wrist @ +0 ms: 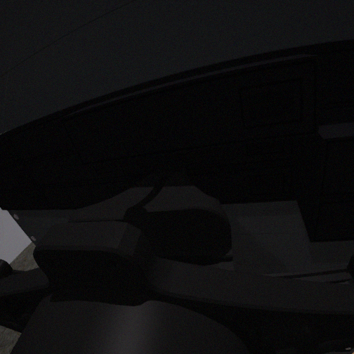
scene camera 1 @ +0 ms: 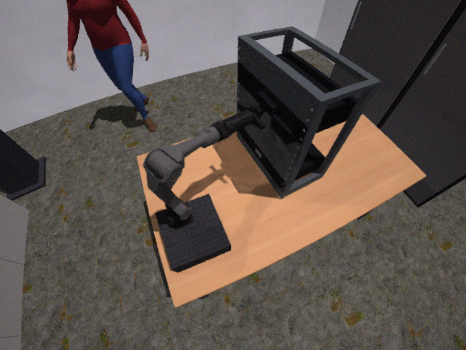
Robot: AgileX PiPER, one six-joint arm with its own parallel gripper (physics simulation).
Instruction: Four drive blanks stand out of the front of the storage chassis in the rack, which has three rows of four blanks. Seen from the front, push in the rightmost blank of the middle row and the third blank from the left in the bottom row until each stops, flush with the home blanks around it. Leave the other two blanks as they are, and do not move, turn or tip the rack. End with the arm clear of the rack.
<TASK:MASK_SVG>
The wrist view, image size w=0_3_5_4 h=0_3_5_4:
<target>rack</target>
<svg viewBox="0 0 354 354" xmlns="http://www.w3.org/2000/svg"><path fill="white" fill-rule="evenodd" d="M354 346L322 354L351 354L354 351ZM0 0L0 207L11 214L15 222L18 223L35 246L52 225L66 223L76 209L102 202L124 192L133 185L136 185L136 183L145 178L163 162L183 160L185 162L185 171L190 181L206 195L218 199L228 217L231 229L232 262L235 271L268 274L348 265L350 257L354 254L354 0Z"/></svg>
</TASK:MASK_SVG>
